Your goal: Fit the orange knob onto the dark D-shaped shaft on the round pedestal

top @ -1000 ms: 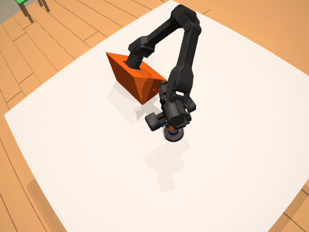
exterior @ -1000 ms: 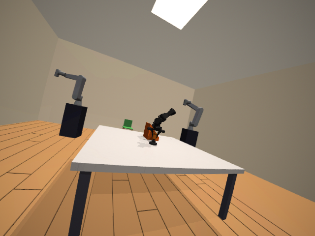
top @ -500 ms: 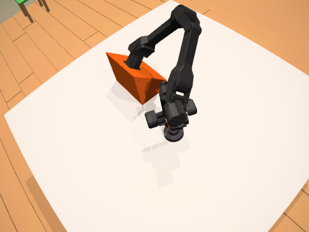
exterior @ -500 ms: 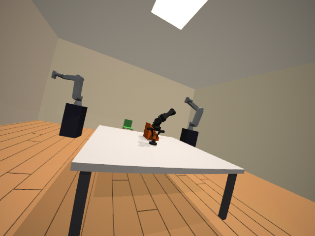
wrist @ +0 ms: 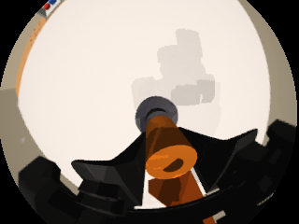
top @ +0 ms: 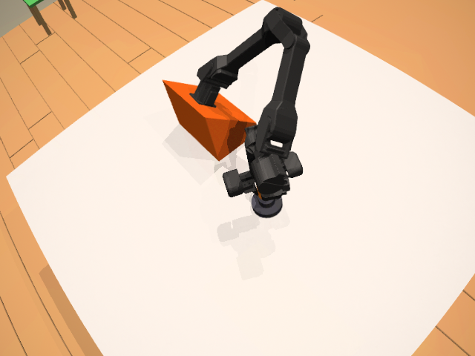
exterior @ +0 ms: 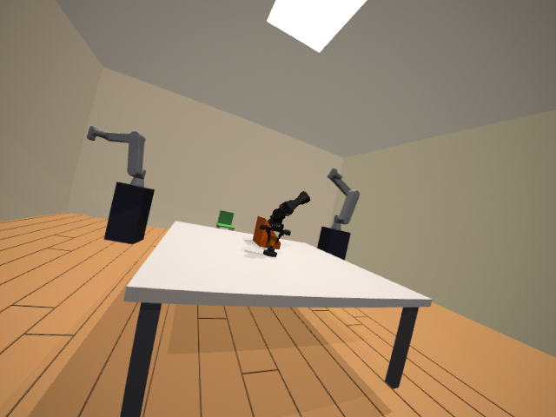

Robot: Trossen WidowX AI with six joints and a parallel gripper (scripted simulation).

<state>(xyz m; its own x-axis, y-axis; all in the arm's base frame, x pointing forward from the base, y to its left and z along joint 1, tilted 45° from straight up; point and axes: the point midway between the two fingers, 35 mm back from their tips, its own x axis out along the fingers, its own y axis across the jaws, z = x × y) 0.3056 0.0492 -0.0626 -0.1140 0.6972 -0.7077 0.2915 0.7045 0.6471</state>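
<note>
Now: the orange knob 2 cm above my gripper tip. Also, from my gripper tip: round pedestal: 4 cm below.
</note>
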